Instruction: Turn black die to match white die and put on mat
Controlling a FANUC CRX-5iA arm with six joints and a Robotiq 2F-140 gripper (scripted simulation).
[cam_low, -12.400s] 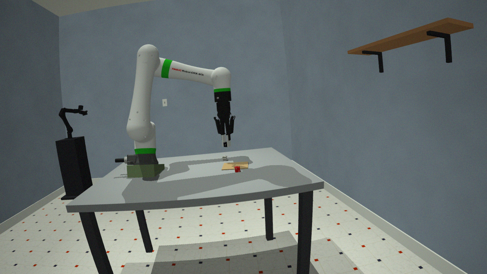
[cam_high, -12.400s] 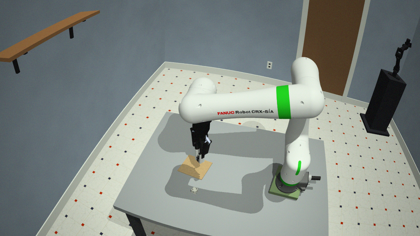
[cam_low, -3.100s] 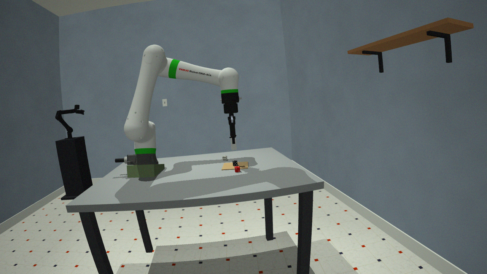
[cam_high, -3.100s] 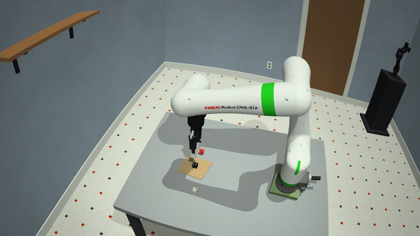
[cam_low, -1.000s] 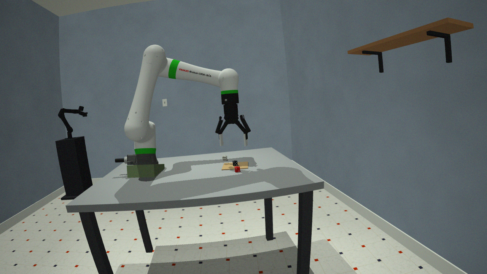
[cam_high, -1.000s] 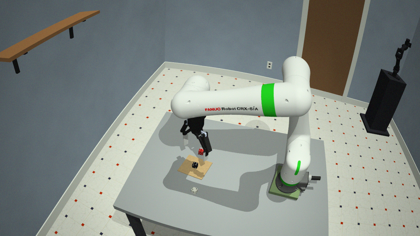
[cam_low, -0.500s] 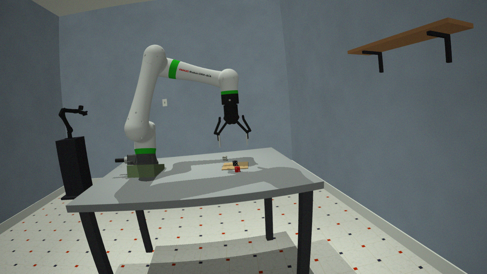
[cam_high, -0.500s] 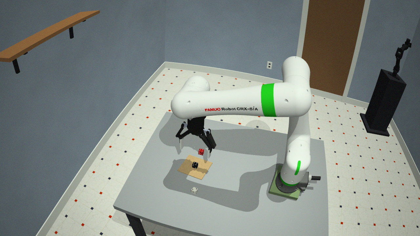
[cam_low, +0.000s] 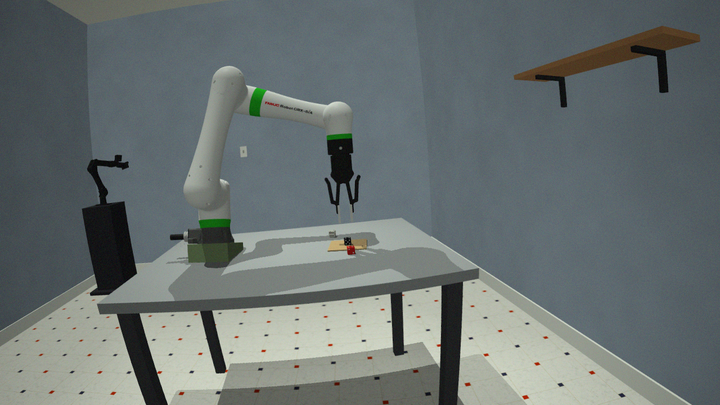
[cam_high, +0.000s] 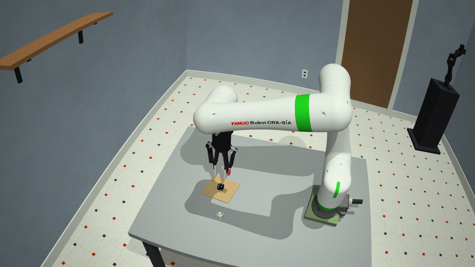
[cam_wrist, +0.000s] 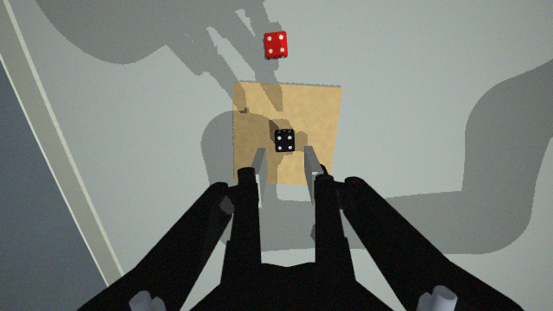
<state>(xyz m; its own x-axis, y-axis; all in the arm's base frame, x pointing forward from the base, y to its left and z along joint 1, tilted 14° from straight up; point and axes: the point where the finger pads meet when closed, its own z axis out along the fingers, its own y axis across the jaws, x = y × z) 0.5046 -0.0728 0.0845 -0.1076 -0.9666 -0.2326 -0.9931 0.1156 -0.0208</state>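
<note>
My hand is 11 cm above the black die. From my hand the other things lie so: white die: 17 cm to the left, 11 cm below, 4 cm behind; tan mat: 12 cm below; red die: 12 cm to the right, 11 cm below, 1 cm behind.
</note>
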